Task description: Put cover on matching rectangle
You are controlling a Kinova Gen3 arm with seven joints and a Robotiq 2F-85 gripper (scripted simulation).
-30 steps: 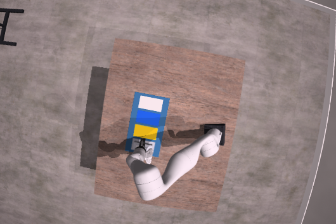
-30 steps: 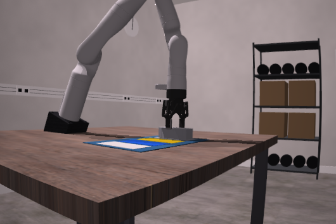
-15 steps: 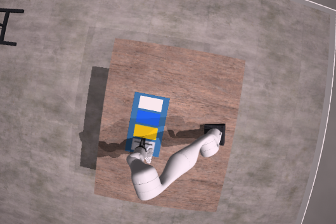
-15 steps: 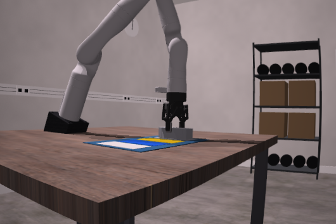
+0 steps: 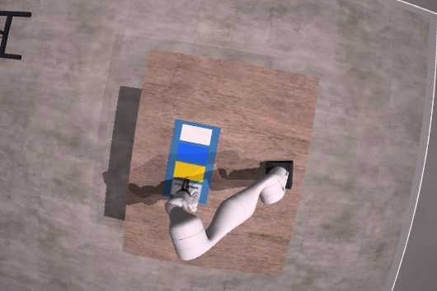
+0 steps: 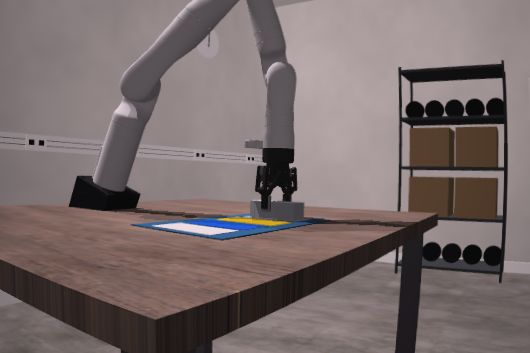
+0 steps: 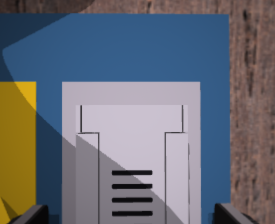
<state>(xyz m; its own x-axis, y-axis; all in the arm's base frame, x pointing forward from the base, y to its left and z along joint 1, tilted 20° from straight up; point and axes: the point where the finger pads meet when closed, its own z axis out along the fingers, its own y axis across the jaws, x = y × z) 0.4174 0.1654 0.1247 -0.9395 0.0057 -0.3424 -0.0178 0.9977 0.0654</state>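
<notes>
My hand is 1 cm above the cover. Round my hand: dark blue mat (14 cm to the right, 5 cm ahead, 2 cm below); yellow rectangle (10 cm to the right, 2 cm below); blue rectangle (19 cm to the right, 2 cm below).
</notes>
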